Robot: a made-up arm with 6 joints. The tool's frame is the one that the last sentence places.
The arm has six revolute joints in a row. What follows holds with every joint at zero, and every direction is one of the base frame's. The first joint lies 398.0 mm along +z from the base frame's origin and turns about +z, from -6.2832 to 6.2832 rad. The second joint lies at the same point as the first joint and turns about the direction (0, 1, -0.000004), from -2.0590 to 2.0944 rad. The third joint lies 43.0 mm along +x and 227.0 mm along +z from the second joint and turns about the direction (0, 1, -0.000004), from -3.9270 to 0.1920 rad. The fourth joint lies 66.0 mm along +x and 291.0 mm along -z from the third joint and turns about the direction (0, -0.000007, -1), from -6.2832 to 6.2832 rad. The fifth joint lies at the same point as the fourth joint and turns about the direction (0, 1, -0.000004), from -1.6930 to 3.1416 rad. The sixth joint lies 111.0 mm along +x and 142.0 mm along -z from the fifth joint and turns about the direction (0, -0.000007, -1), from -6.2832 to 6.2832 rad. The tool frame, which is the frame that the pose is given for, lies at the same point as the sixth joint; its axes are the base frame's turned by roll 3.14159, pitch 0.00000 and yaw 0.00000 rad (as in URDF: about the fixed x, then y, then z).
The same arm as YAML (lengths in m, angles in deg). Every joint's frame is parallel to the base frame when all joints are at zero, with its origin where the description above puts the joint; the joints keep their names.
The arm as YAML. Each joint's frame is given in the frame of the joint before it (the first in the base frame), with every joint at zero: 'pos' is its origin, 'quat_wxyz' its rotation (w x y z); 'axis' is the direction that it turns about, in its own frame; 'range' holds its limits. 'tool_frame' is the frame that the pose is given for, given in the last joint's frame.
length_unit: m
angle_unit: deg
joints:
  - joint: joint 1
    pos: [0.0, 0.0, 0.398]
    quat_wxyz: [1.0, 0.0, 0.0, 0.0]
    axis: "+z"
    range: [-360.0, 360.0]
  - joint: joint 2
    pos: [0.0, 0.0, 0.0]
    quat_wxyz: [1.0, 0.0, 0.0, 0.0]
    axis: "+y"
    range: [-117.97, 120.0]
  - joint: joint 3
    pos: [0.043, 0.0, 0.227]
    quat_wxyz: [1.0, 0.0, 0.0, 0.0]
    axis: "+y"
    range: [-225.0, 11.0]
  - joint: joint 4
    pos: [0.066, 0.0, -0.291]
    quat_wxyz: [1.0, 0.0, 0.0, 0.0]
    axis: "-z"
    range: [-360.0, 360.0]
  - joint: joint 5
    pos: [0.0, 0.0, 0.0]
    quat_wxyz: [1.0, 0.0, 0.0, 0.0]
    axis: "+y"
    range: [-97.0, 180.0]
  - joint: joint 6
    pos: [0.111, 0.0, -0.142]
    quat_wxyz: [1.0, 0.0, 0.0, 0.0]
    axis: "-z"
    range: [-360.0, 360.0]
tool_frame:
  pos: [0.0, 0.0, 0.0]
  quat_wxyz: [0.000001, 1.000004, 0.0, 0.0]

